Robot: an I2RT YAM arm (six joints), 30 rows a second.
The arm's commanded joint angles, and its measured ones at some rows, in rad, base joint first. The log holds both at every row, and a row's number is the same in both.
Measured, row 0:
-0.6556 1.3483 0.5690 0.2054 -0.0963 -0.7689
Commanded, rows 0 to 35:
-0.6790 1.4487 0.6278 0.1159 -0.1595 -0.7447
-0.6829 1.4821 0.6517 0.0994 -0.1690 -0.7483
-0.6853 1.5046 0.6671 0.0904 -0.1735 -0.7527
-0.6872 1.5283 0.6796 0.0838 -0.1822 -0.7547
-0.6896 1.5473 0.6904 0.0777 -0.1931 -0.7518
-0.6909 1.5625 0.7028 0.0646 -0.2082 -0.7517
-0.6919 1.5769 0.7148 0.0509 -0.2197 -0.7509
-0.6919 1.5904 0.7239 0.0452 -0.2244 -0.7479
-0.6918 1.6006 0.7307 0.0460 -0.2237 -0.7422
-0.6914 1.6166 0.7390 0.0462 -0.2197 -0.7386
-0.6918 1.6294 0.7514 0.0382 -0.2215 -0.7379
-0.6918 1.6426 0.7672 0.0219 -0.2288 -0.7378
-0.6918 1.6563 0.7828 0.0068 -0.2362 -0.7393
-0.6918 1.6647 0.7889 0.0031 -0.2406 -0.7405
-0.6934 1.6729 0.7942 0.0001 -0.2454 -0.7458
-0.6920 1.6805 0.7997 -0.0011 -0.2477 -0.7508
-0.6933 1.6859 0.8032 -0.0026 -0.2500 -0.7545
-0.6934 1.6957 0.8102 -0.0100 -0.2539 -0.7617
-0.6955 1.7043 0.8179 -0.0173 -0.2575 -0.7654
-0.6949 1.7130 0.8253 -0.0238 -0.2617 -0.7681
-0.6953 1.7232 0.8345 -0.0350 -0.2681 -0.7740
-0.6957 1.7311 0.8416 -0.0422 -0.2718 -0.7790
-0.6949 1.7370 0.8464 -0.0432 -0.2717 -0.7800
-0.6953 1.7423 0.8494 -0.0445 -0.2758 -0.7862
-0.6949 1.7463 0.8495 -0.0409 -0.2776 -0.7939
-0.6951 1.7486 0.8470 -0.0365 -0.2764 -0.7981
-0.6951 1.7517 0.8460 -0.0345 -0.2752 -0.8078
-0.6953 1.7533 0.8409 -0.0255 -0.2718 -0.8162
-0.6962 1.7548 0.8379 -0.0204 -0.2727 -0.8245
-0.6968 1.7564 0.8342 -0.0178 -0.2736 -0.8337
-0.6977 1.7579 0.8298 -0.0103 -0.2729 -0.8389
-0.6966 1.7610 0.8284 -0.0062 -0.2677 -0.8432
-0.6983 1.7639 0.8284 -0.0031 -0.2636 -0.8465
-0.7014 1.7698 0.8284 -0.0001 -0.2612 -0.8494
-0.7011 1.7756 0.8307 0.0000 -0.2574 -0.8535
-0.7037 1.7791 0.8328 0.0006 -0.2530 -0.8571
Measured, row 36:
-0.6945 1.7462 0.8322 0.0044 -0.2600 -0.8341
